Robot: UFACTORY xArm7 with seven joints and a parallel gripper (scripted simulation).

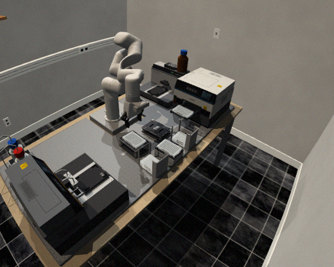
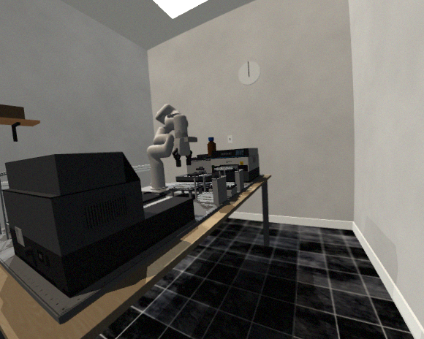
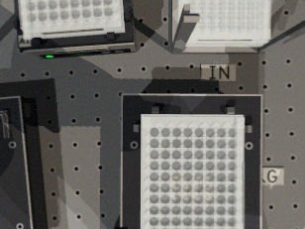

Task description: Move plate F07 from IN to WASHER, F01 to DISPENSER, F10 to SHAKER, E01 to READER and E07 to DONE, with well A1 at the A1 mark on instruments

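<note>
The regrip nest RG lies 140 mm below my hand. From my hand the other things lie so: nest N6: 10 mm ahead, 210 mm to the left, 160 mm below; DONE label: 110 mm ahead, 250 mm to the left, 190 mm below; RG label: 10 mm behind, 80 mm to the right, 190 mm below.
</note>
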